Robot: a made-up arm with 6 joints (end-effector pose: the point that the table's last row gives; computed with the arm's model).
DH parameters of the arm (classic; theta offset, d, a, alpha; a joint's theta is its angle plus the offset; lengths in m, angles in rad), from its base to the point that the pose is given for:
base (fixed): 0.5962 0 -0.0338 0
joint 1: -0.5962 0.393 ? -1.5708
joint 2: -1.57 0 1.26 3.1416
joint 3: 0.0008 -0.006 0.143 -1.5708
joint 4: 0 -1.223 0.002 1.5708
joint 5: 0 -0.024 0.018 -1.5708
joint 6: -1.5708 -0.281 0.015 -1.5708
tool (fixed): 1.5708 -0.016 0 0
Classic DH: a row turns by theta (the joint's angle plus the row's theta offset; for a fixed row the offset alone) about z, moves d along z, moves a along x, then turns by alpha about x.
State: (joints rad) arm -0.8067 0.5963 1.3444 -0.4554 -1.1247 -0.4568
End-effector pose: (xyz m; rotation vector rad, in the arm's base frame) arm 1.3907 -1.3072 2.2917 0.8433 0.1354 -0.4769
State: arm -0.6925 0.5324 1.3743 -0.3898 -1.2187 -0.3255
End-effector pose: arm 1.4002 -1.0485 2.3986 0.6361 0.2246 -0.3921
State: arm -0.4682 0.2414 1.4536 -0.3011 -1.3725 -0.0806
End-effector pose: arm 0.9321 -0.3958 2.7737 0.1975 0.1281 -0.1826
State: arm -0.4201 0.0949 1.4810 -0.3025 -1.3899 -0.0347
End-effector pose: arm 0.5926 -0.1902 2.8793 0.0891 -0.0099 -0.1224
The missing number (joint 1, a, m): 0.168
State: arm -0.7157 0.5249 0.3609 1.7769 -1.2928 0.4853
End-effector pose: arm 1.4087 -1.6051 1.4604 -1.4864 2.0908 -1.0991
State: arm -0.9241 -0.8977 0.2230 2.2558 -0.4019 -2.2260
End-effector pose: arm -0.2964 0.1784 2.5914 -0.4954 -1.3597 -1.0713
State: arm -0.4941 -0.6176 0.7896 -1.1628 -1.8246 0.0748
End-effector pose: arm -0.2710 0.4046 2.5679 -0.0335 0.3309 0.6936
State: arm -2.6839 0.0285 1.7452 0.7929 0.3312 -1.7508
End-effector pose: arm 0.1910 -0.0297 3.0969 -1.5004 -0.7807 -0.9915
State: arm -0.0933 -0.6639 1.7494 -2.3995 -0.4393 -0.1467
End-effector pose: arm -1.8808 0.2317 2.1921 0.3774 -0.6614 2.5600
